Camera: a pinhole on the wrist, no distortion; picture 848 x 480 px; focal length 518.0 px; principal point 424.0 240.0 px. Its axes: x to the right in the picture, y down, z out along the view. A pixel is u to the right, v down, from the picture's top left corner.
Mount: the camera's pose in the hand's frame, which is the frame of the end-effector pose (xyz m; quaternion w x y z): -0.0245 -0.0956 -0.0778 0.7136 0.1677 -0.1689 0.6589
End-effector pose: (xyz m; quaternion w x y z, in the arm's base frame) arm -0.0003 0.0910 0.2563 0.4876 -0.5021 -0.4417 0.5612
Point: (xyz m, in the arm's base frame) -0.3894 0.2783 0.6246
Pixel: 444 74
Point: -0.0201 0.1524 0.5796
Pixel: 99 105
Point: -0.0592 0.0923 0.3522
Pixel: 731 194
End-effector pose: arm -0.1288 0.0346 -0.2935 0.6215 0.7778 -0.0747 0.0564
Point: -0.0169 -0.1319 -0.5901
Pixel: 416 97
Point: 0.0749 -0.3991 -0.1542
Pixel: outside the picture
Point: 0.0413 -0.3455 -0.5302
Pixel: 611 62
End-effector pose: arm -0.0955 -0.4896 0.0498 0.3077 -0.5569 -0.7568 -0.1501
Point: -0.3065 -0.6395 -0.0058
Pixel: outside the picture
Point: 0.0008 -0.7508 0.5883
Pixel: behind the camera
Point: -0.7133 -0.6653 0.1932
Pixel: outside the picture
